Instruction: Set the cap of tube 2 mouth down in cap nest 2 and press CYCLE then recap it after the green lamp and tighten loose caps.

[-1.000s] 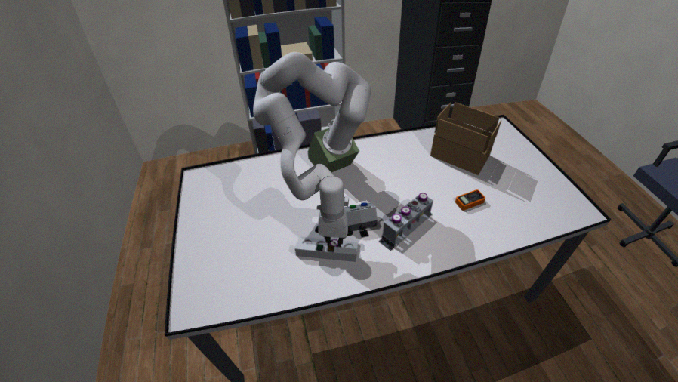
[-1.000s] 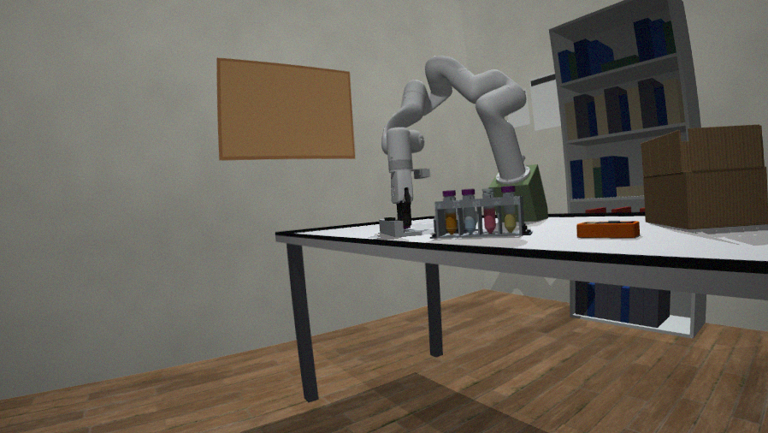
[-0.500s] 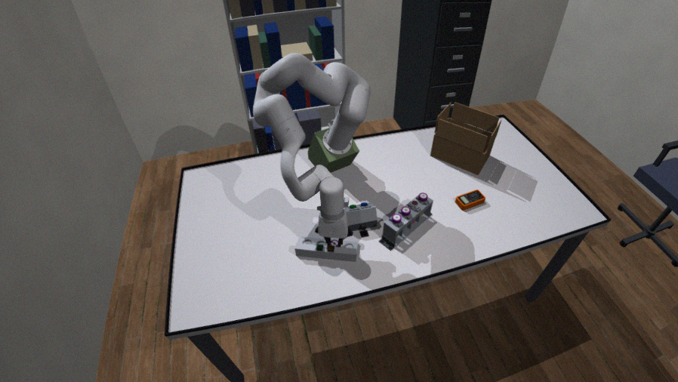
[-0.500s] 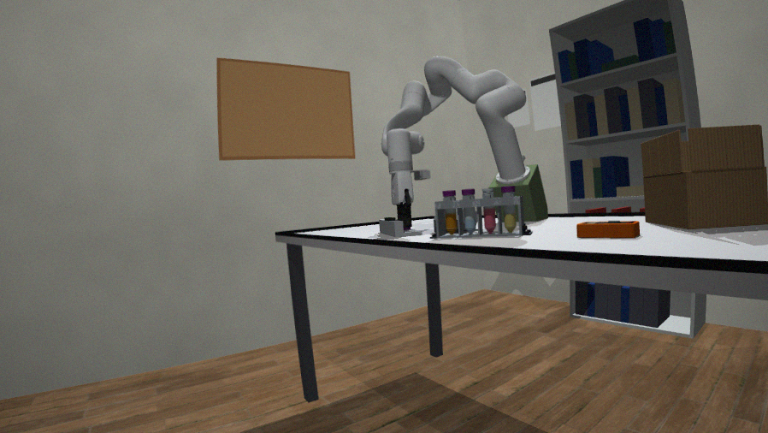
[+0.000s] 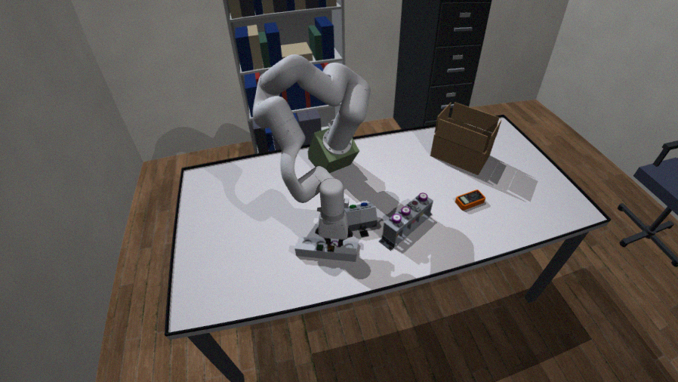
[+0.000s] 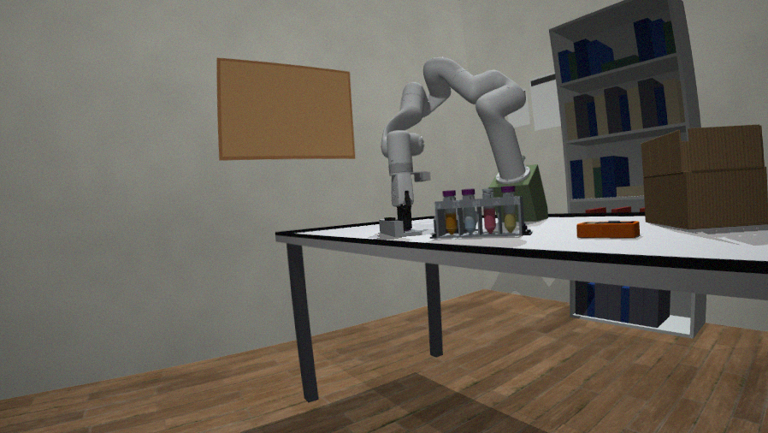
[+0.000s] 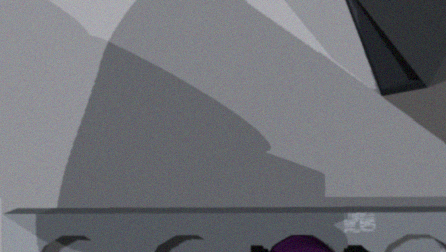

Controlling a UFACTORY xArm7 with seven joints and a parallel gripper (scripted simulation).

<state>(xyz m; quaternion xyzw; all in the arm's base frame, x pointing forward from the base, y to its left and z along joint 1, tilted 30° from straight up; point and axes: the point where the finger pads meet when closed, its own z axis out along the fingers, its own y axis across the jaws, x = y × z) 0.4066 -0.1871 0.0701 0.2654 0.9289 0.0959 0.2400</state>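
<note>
My hand is 170 mm to the right of the blue key, 100 mm past it and 30 mm below it. The rest, counted from my hand: cap marked 1: 370 mm to the left, 80 mm above; key housing: 140 mm to the left, 80 mm behind, 20 mm above; green key: 120 mm to the left, 110 mm behind, 30 mm above.
</note>
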